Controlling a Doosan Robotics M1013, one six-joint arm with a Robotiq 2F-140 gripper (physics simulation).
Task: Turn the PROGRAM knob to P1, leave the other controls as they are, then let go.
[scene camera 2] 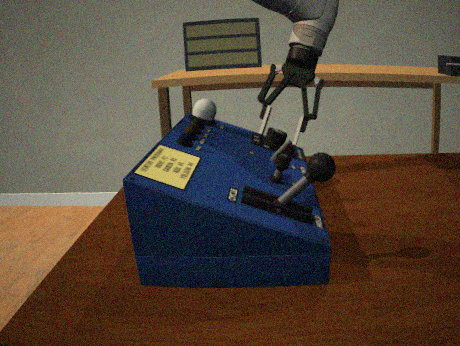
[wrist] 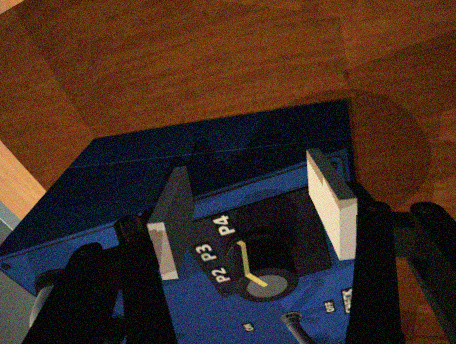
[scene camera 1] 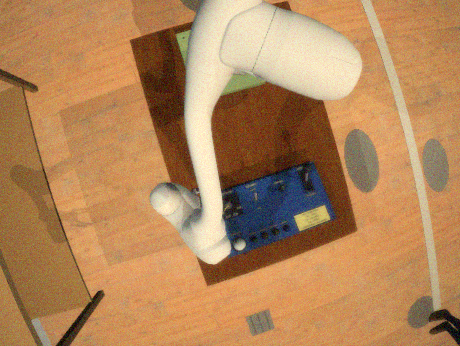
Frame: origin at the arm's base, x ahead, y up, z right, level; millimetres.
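Seen in the pictures: gripper, fingertip midpoint: [wrist: 248, 179].
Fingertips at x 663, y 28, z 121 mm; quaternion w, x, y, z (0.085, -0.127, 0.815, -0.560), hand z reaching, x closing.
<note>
Pixels of each thing's top centre, then the offset from my fingertips to it. "spot": a spot on its surface instead. Level surfaces: height alone.
- PROGRAM knob, middle of its top: [wrist: 257, 295] [scene camera 2: 275, 127] [scene camera 1: 229, 207] dy +43, dx -10, dz -68 mm
- dark plate, surface spot: [wrist: 310, 240] spot: dy -7, dx -40, dz -67 mm
- toggle switch, surface spot: [wrist: 295, 325] spot: dy +15, dx -33, dz -181 mm
- black-ball lever, middle of its top: [scene camera 2: 321, 152] dy +83, dx -136, dz -410 mm
- smaller black-handled control, middle of its top: [scene camera 2: 277, 153] dy +51, dx -56, dz -304 mm
- white ball, surface spot: [scene camera 2: 204, 109] spot: dy +93, dx +133, dz -112 mm
- yellow label, surface spot: [scene camera 2: 168, 167] [scene camera 1: 315, 216] spot: dy +63, dx +78, dz -432 mm
- brown table, its level: dy -82 mm
The PROGRAM knob [scene camera 2: 275, 137] [wrist: 267, 286] is a black cylinder with a grey cap on a dark plate [scene camera 1: 232, 210] [wrist: 310, 240] of the blue panel box [scene camera 1: 270, 210] [scene camera 2: 225, 255] [wrist: 225, 325]. Its yellow pointer line appears to face P3. P2, P3 and P4 show in the wrist view; P1 is not visible. My gripper [scene camera 2: 278, 138] [wrist: 248, 179] is partly open around the knob, with one pale finger pad on each side. Gaps show between both pads and the knob. The right finger covers the PROGRAM label's place. The arm hides the gripper in scene camera 1.
A toggle switch [wrist: 295, 325] stands close to the knob. A black-ball lever [scene camera 2: 321, 167], a smaller black-handled control [scene camera 2: 283, 156], a white ball [scene camera 1: 239, 244] [scene camera 2: 204, 109] and a yellow label [scene camera 1: 312, 218] [scene camera 2: 168, 167] are on the panel. The box stands on a brown table [scene camera 1: 240, 140] [scene camera 2: 225, 315].
</note>
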